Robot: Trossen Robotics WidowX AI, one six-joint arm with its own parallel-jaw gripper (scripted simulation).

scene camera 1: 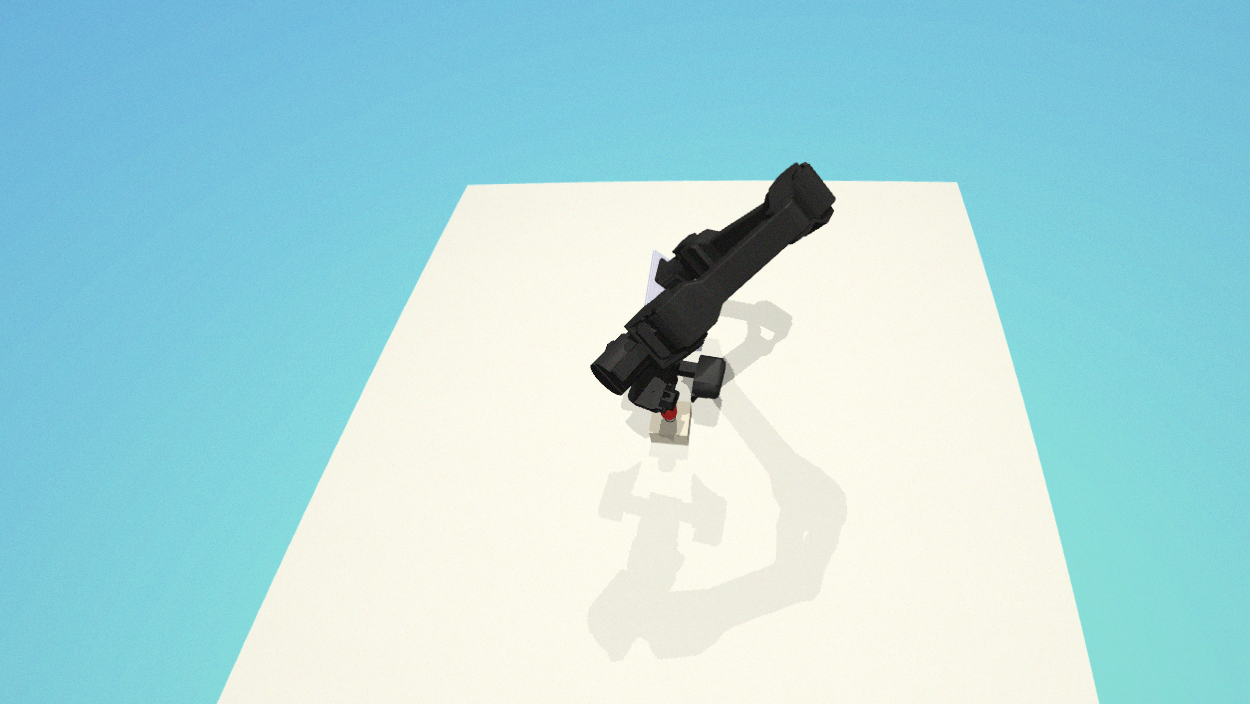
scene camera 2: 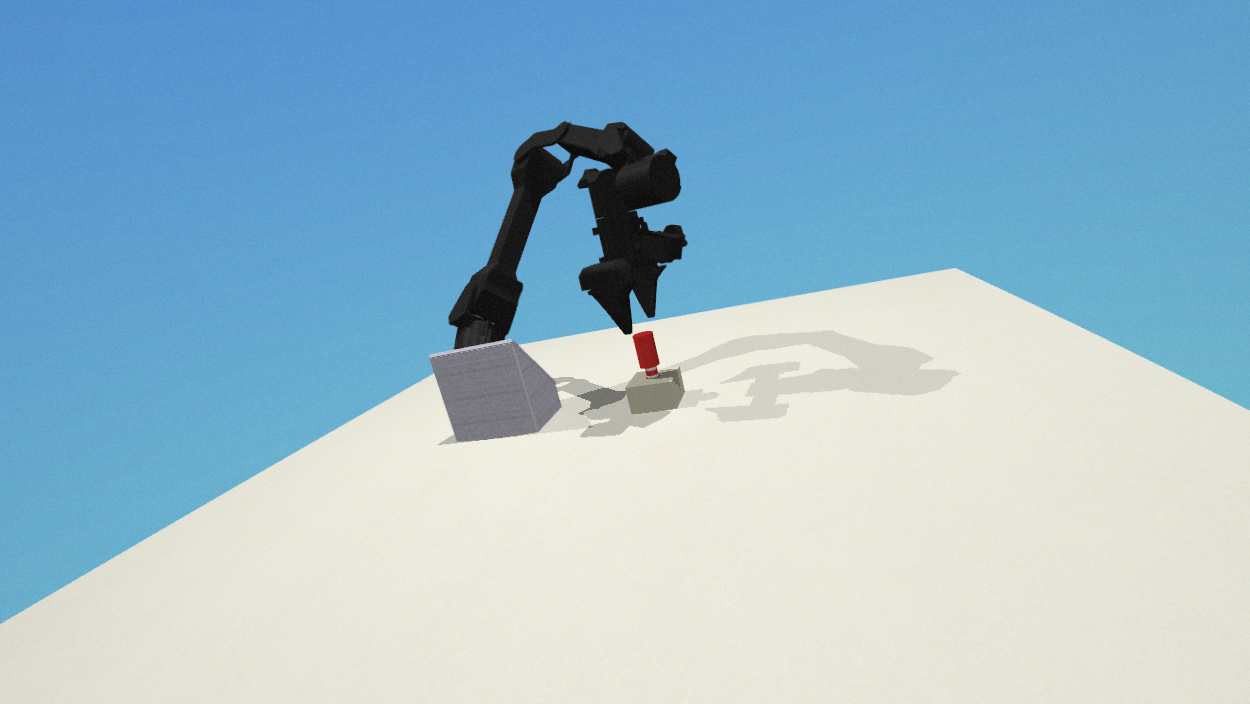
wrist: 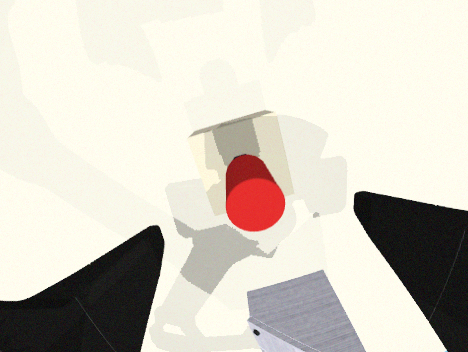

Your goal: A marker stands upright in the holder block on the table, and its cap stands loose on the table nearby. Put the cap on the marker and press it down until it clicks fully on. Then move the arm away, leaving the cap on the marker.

Labels:
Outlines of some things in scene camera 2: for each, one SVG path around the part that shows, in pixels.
My gripper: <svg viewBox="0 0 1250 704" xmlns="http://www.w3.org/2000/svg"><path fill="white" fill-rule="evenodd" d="M637 210L596 219L597 227L592 228L593 236L599 235L604 256L599 258L600 263L584 267L578 276L581 290L590 290L588 294L596 299L625 335L633 333L630 292L633 290L648 318L654 317L658 277L667 266L667 264L658 266L658 263L670 263L675 259L682 259L683 247L688 245L682 226L672 224L667 225L663 232L649 231L648 224L644 222L644 218L638 218Z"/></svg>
A red cap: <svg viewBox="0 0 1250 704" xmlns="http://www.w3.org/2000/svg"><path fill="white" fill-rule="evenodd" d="M652 331L644 331L632 336L641 369L652 368L660 364Z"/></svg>

